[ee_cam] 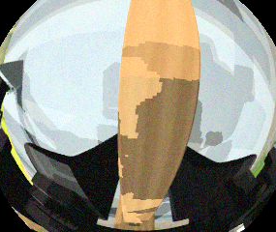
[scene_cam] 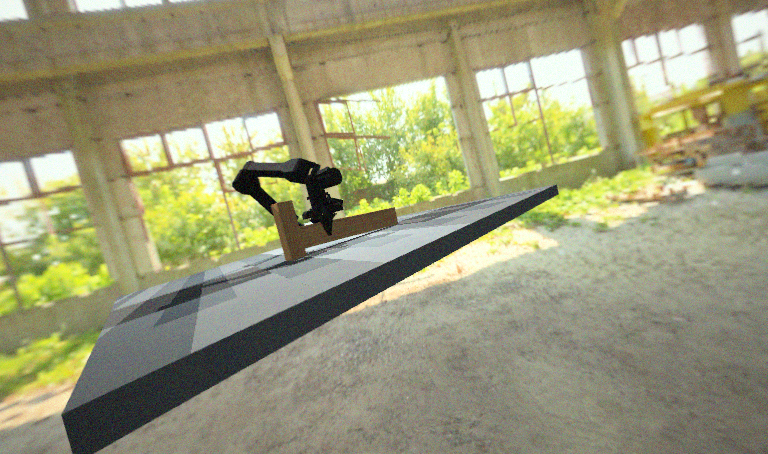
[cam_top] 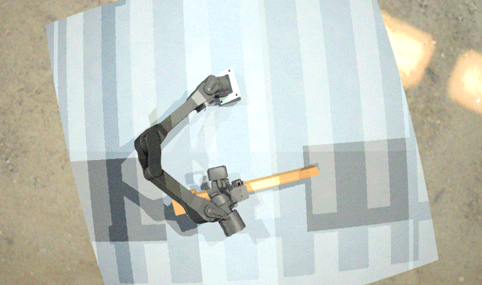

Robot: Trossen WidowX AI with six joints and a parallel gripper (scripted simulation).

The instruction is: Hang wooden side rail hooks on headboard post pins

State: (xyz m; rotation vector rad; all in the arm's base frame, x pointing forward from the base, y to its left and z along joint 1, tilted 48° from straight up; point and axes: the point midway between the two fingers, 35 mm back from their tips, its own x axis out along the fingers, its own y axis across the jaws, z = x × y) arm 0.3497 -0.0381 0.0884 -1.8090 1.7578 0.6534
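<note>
My gripper tip is now 12 cm to the left of the headboard post and 4 cm below it.
</note>
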